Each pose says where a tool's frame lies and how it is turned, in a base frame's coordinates. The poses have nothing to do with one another.
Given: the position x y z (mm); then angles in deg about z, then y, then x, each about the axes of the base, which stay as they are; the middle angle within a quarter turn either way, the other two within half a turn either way.
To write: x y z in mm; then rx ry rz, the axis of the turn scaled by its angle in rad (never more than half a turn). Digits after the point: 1 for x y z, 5 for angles.
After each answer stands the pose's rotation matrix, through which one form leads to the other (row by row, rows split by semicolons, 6 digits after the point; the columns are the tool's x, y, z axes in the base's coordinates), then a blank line. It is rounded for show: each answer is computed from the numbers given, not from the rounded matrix.
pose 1, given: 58.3 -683.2 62.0 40.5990 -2.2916 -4.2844
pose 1, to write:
58.3 -683.2 62.0 -0.08578 -0.01180 0.70965
0.758675 -0.650241 -0.039985; 0.651211 0.755217 0.074647; -0.018341 -0.082672 0.996408

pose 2, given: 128.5 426.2 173.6 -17.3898 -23.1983 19.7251
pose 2, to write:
128.5 426.2 173.6 0.39843 -0.34684 -0.36615
0.877136 0.274706 -0.393915; -0.408207 0.858564 -0.310219; 0.252982 0.432903 0.865214

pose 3, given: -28.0 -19.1 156.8 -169.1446 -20.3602 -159.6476
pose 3, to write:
-28.0 -19.1 156.8 -0.17021 -2.71934 -0.44037
-0.920747 0.176565 -0.347921; 0.057735 0.943583 0.326064; 0.385864 0.280136 -0.878995

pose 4, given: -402.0 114.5 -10.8 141.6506 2.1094 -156.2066
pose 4, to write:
-402.0 114.5 -10.8 -0.94777 2.75995 0.56302
-0.783710 -0.620035 0.036808; -0.556075 0.726800 0.403167; -0.276729 0.295498 -0.914386

